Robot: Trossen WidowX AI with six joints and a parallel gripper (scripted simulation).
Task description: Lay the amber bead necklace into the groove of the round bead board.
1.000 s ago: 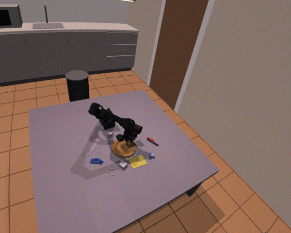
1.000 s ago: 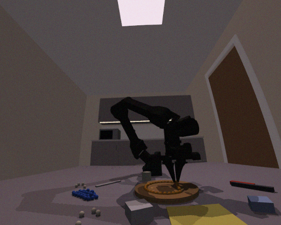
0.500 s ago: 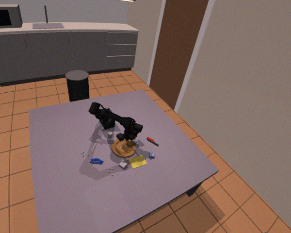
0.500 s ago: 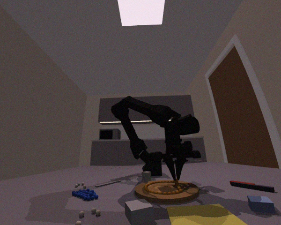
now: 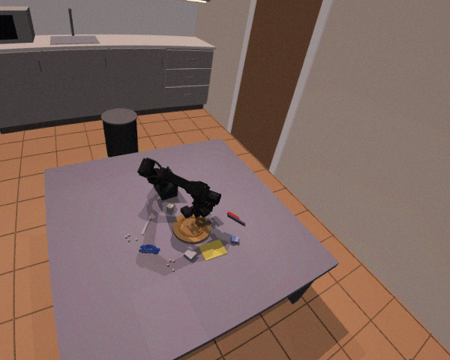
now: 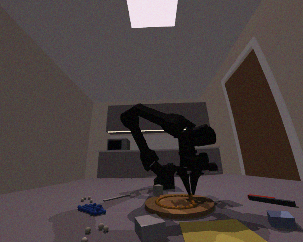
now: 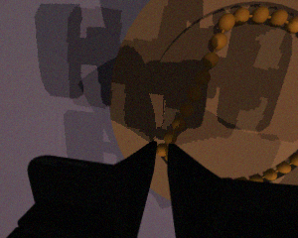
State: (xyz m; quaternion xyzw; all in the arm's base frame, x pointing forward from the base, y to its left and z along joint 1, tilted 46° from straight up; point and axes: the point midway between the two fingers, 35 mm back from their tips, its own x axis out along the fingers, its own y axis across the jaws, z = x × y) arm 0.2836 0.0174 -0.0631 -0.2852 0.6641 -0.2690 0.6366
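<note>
Right now my gripper tip is 4 cm short of the round wooden bead board, 5 cm to the left of it and 1 cm above it. Also, from my gripper tip: blue block 21 cm ahead, 10 cm to the left, 1 cm below; red-and-black tool 9 cm ahead, 19 cm to the left, 1 cm below; yellow pad 21 cm ahead, 3 cm to the right, 2 cm below.
</note>
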